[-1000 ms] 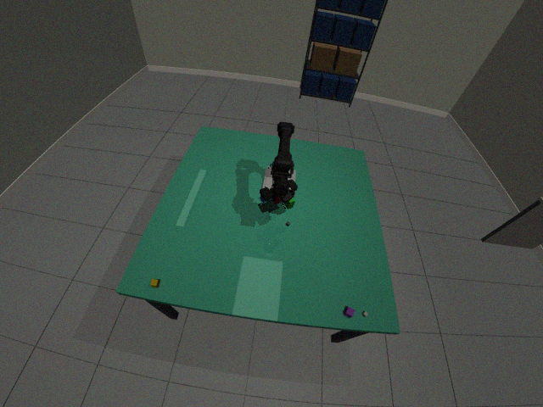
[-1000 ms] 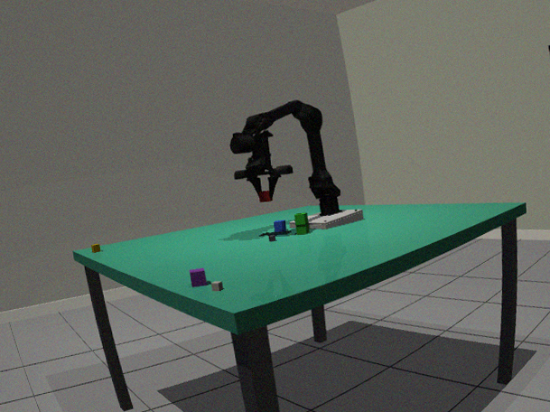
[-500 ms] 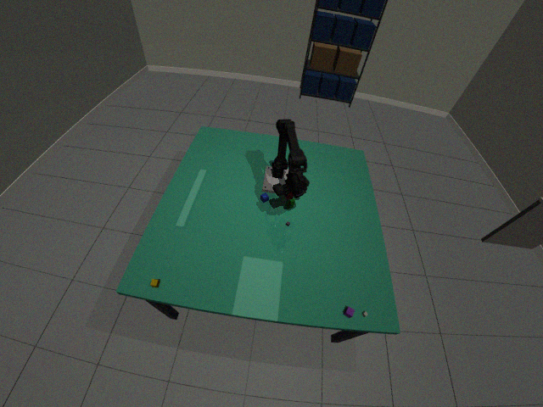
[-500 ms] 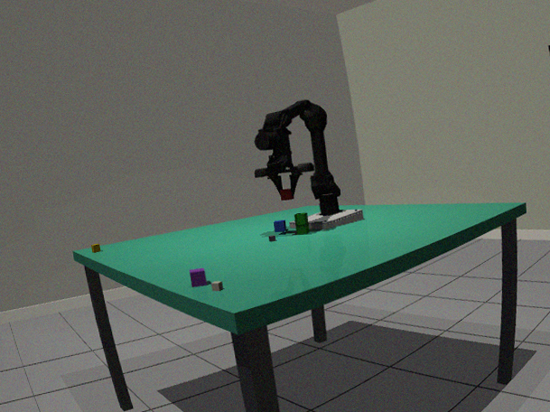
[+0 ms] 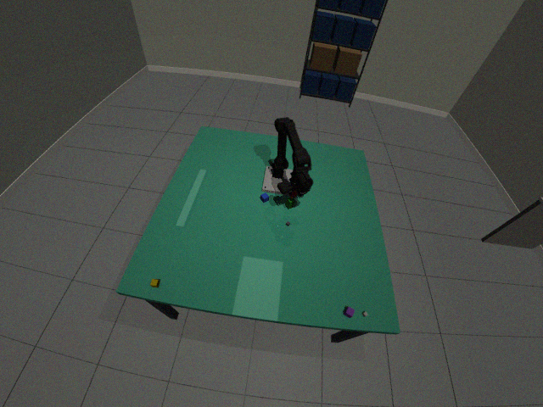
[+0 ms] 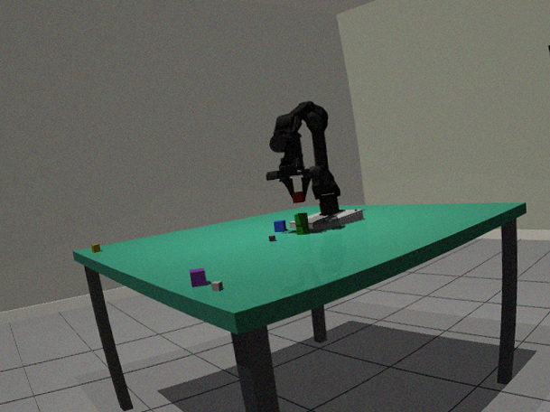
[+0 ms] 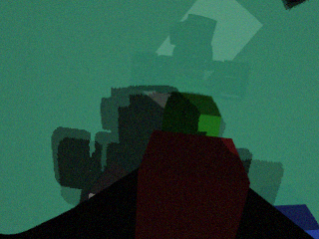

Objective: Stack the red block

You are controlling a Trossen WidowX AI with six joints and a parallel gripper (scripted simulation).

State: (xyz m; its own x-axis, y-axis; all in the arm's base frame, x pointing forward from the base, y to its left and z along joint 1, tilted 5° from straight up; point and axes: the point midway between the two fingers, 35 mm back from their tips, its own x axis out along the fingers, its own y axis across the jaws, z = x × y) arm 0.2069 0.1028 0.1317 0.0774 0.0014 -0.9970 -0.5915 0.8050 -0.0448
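Now: gripper tip 130 mm short of the small dark cube and 100 mm above it. Also, from my gripper tip: purple block 540 mm ahead, 330 mm to the left, 100 mm below; then red block 10 mm above; then blue block 20 mm behind, 150 mm to the right, 100 mm below.
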